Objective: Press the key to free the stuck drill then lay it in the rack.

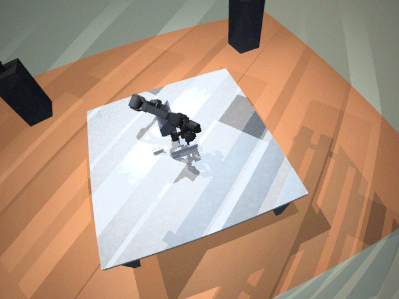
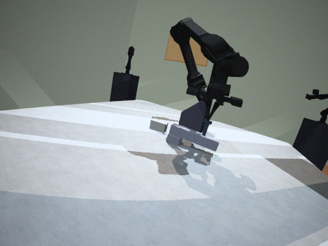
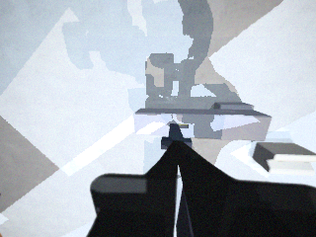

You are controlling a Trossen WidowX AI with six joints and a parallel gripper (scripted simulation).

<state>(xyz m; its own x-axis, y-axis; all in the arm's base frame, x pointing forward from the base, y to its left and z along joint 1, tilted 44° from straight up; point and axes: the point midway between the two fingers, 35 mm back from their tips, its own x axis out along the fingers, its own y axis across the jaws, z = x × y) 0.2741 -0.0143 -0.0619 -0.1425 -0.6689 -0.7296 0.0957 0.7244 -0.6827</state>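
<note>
The dark key is 3 cm below my gripper tip. The rest, counted from my gripper tip: rack: 20 cm to the right, 10 cm below, 10 cm behind; drill: 7 cm below, 6 cm to the right, 1 cm behind.
</note>
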